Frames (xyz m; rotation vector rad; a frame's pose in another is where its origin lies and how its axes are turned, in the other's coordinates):
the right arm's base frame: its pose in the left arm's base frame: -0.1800 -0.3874 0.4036 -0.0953 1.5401 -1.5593
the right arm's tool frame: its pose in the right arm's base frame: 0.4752 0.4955 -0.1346 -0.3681 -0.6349 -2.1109
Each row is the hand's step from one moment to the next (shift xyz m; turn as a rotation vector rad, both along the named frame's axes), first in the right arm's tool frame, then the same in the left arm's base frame.
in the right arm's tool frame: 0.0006 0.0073 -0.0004 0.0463 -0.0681 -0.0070
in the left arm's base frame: -0.0041 -0.0060 0.0010 0.0442 0.0546 0.0435
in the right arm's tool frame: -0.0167 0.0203 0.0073 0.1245 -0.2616 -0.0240
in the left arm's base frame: -0.0098 -0.0187 -0.0173 0.1574 0.2154 0.1155
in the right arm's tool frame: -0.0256 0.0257 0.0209 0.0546 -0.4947 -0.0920
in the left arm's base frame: -0.0044 -0.0292 -0.0297 0.2113 0.4560 0.0601
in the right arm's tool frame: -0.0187 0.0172 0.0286 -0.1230 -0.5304 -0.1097
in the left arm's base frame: 0.0082 -0.0271 -0.0257 0.1682 0.5188 -0.1053
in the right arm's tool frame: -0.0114 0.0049 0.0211 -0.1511 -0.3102 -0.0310
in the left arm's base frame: 0.0110 -0.0138 -0.0170 0.1031 0.2963 -0.1470
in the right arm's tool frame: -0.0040 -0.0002 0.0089 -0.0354 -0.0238 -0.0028
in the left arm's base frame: 0.0061 -0.0040 -0.0065 0.0011 0.0261 -0.0338
